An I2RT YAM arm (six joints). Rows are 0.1 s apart.
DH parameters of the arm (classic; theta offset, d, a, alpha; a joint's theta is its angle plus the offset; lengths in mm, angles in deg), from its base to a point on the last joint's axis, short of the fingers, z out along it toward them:
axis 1: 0 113.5 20 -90
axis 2: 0 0 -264 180
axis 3: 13.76 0 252.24 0
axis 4: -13.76 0 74 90
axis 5: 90 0 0 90
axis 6: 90 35.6 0 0
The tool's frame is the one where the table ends.
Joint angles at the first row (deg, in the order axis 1, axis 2, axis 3, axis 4, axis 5, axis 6):
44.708 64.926 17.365 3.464 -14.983 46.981
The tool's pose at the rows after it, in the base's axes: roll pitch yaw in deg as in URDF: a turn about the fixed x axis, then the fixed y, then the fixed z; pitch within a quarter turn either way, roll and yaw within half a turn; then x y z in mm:
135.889, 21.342, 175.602, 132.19, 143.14, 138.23
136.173, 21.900, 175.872, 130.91, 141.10, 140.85
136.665, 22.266, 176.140, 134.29, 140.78, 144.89
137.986, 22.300, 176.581, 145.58, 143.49, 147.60
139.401, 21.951, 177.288, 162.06, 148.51, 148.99
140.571, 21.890, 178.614, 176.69, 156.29, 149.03
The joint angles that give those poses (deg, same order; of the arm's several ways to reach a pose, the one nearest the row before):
44.554 64.248 17.322 3.091 -15.071 46.675
44.424 62.807 17.388 1.584 -14.873 46.020
43.617 62.763 18.566 -0.009 -15.112 44.950
41.887 65.822 21.189 -0.928 -15.683 43.090
39.833 70.696 24.797 -1.433 -16.710 40.904
38.916 75.484 28.294 -1.475 -17.344 38.959

